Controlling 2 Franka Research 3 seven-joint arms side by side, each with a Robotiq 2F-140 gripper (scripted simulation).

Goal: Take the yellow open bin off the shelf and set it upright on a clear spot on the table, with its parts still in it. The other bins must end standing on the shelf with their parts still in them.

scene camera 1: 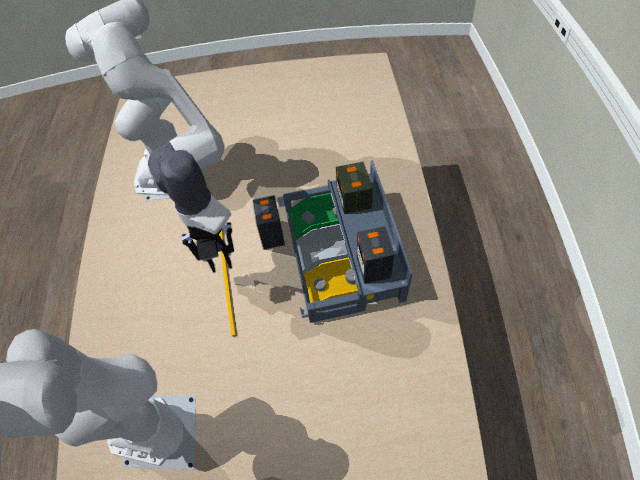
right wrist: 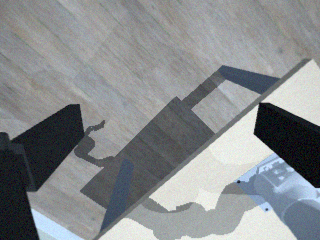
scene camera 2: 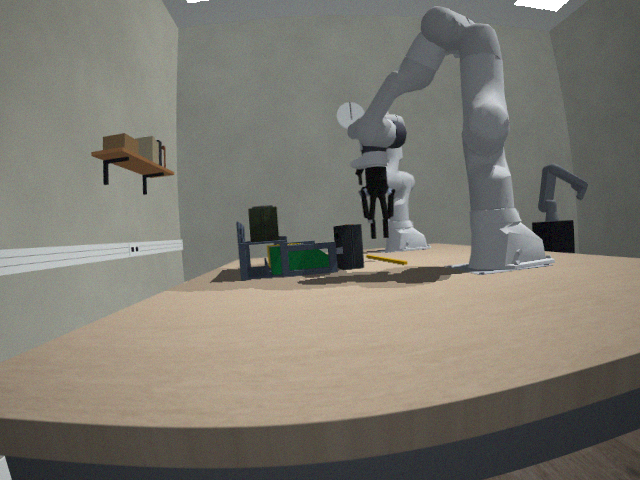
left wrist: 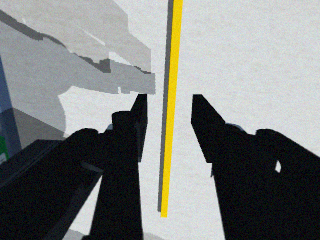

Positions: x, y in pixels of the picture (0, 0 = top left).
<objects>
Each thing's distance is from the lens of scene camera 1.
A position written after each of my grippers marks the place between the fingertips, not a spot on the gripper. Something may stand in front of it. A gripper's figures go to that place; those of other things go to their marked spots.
my left gripper (scene camera 1: 222, 266): 137 cm
blue-grey shelf (scene camera 1: 380, 215): 139 cm
green bin (scene camera 1: 321, 206): 150 cm
yellow bin (scene camera 1: 333, 272): 138 cm
</objects>
